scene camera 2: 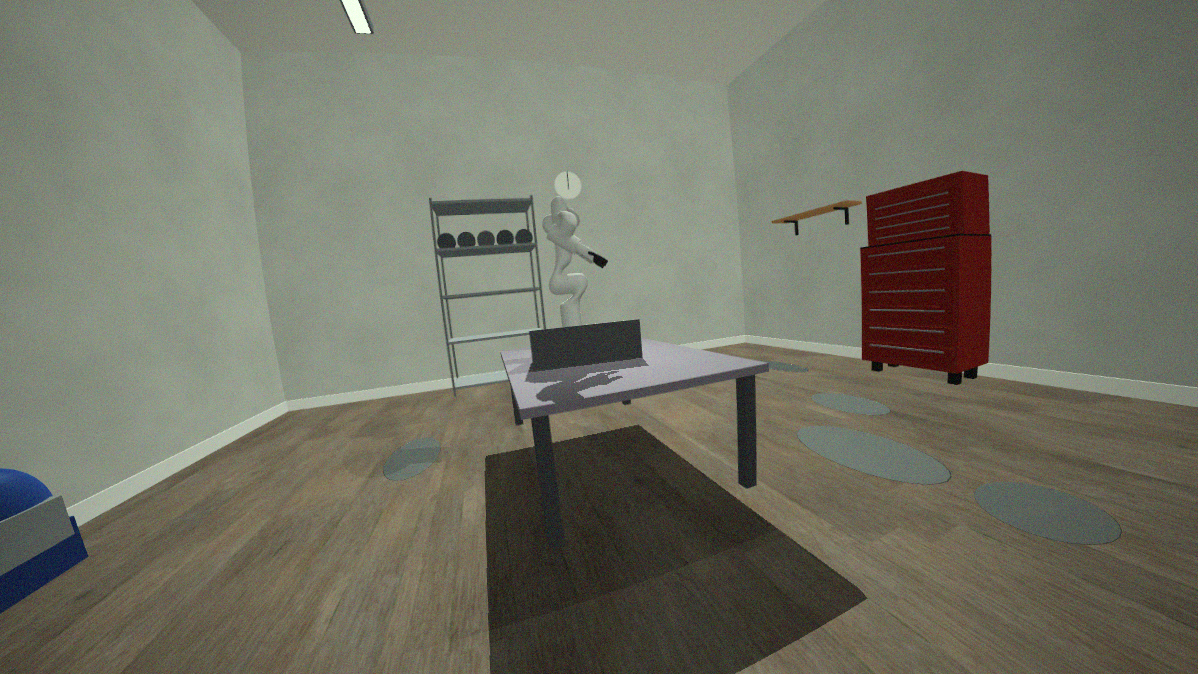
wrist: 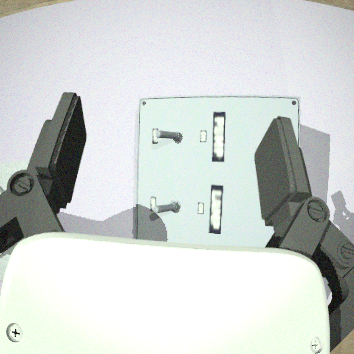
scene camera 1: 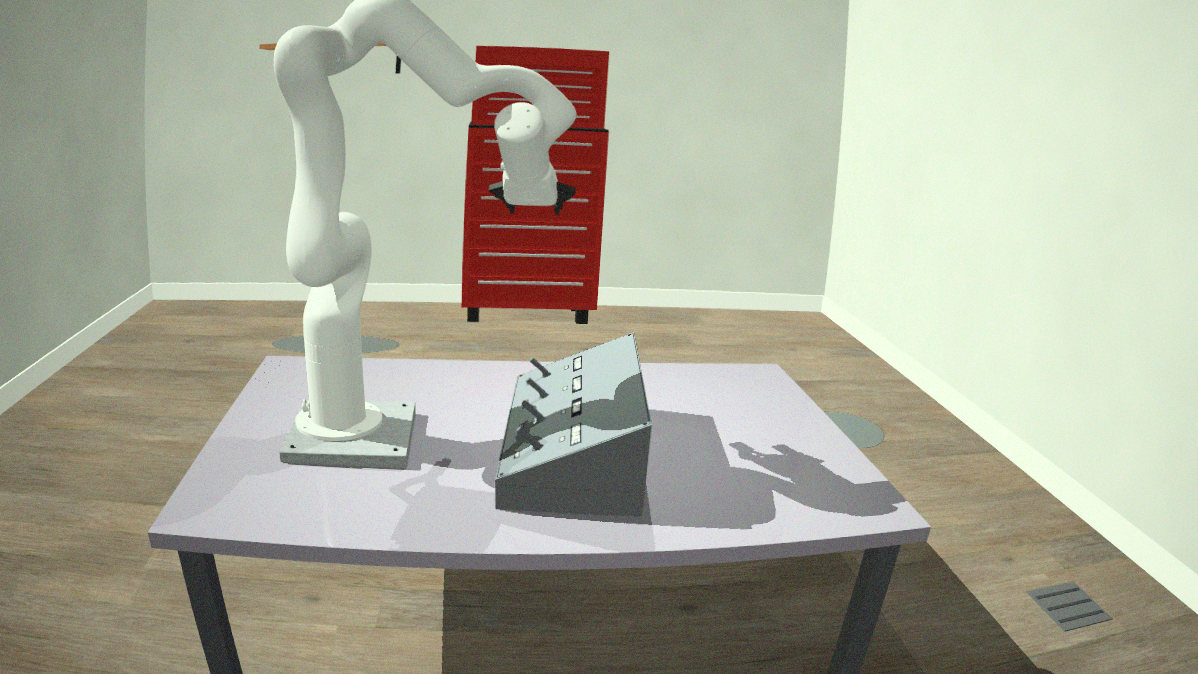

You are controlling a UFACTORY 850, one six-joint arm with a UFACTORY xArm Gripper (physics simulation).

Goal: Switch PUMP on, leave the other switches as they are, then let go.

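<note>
A sloped grey switch panel (scene camera 1: 615,368) (wrist: 260,175) stands on the table; scene camera 2 shows its dark back (scene camera 2: 586,343). Several dark levers run along its face. In the wrist view, an upper lever (wrist: 167,135) and a lower lever (wrist: 166,206) both point left, each beside a small pale square and a label, the upper label (wrist: 218,136) and the lower label (wrist: 216,209). The lettering is too blurred to tell which switch is PUMP. The other levers are hidden there by the gripper's body. My gripper (scene camera 1: 534,207) (scene camera 2: 598,260) (wrist: 175,122) is open and empty, high above the panel, touching no lever.
The arm's base plate (scene camera 1: 347,459) is bolted to the pale table (scene camera 1: 293,519) (scene camera 2: 686,362), left of the panel in scene camera 1. A red tool chest (scene camera 1: 531,268) (scene camera 2: 908,301) stands on the floor beyond the table. A shelf rack (scene camera 2: 483,249) stands by the wall.
</note>
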